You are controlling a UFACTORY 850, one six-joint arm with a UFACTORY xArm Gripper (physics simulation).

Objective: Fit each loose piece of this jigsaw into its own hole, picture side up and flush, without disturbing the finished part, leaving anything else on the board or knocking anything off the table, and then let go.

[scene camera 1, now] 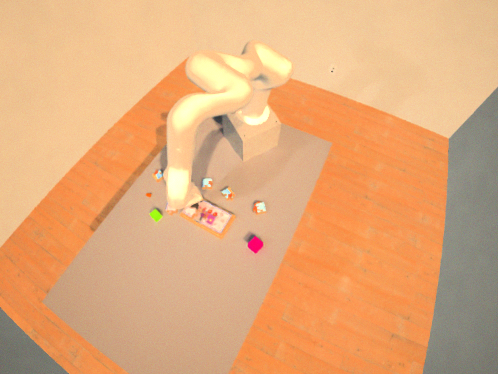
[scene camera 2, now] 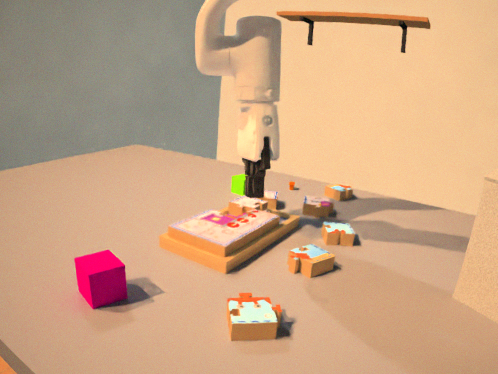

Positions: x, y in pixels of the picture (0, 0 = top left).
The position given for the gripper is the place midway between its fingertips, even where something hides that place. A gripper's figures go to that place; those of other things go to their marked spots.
Scene:
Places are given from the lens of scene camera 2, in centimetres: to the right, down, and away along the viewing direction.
gripper (scene camera 2: 254, 197): 1, 2, 72
tray (scene camera 2: 287, 222): 7, 7, 72

